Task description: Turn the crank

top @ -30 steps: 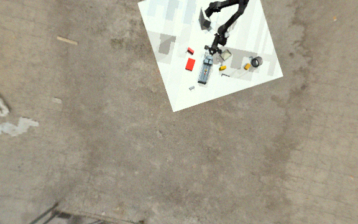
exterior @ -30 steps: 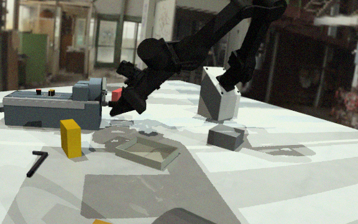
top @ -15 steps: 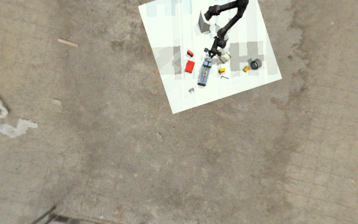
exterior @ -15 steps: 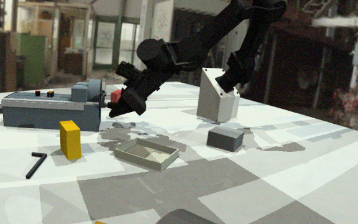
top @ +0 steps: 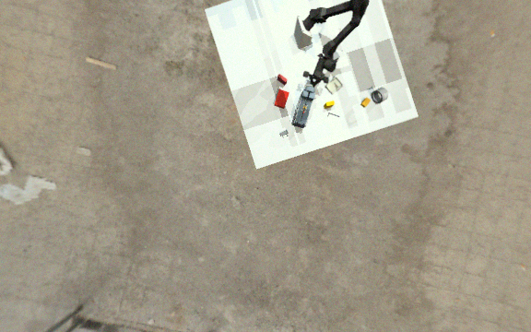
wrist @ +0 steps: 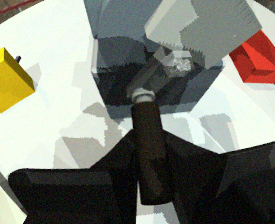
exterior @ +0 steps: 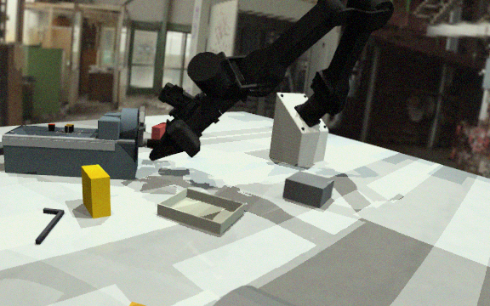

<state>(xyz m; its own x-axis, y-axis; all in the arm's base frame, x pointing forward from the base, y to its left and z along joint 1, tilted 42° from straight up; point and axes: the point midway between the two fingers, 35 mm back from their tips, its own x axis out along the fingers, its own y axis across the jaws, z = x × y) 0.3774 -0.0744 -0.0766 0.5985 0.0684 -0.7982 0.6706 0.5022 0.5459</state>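
Now: gripper tip 14 cm to the left of the red pointer, 14 cm short of it and 5 cm below it. Also, from my gripper tip: shallow grey tray (18 cm to the left, 5 cm ahead, 3 cm below); then dark crank handle (3 cm above, 1 cm to the left, 1 cm behind); then yellow block (16 cm ahead, 7 cm to the left, 1 cm below).
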